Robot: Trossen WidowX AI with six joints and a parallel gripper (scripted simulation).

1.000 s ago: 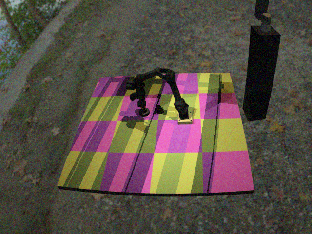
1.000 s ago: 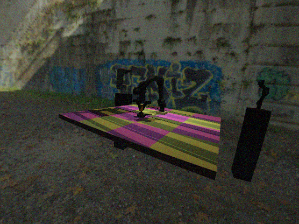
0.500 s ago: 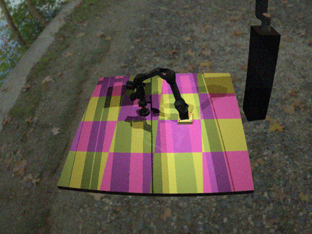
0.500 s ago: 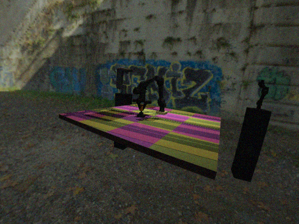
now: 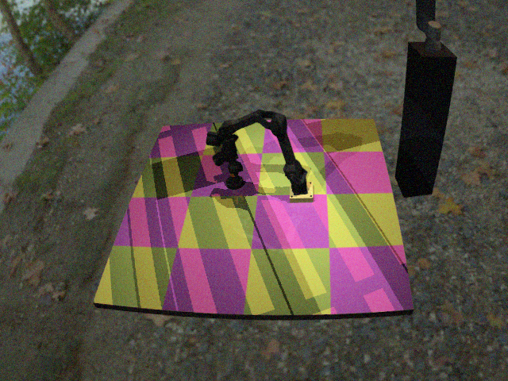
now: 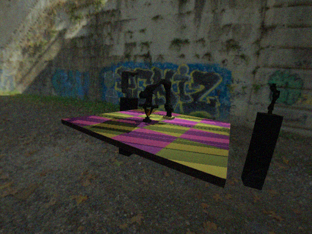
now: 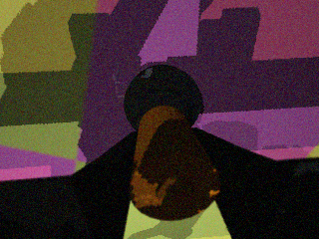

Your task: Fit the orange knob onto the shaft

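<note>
The orange knob is 20 mm above my gripper tip. Also, from my gripper tip: pedestal: 40 mm below.
</note>
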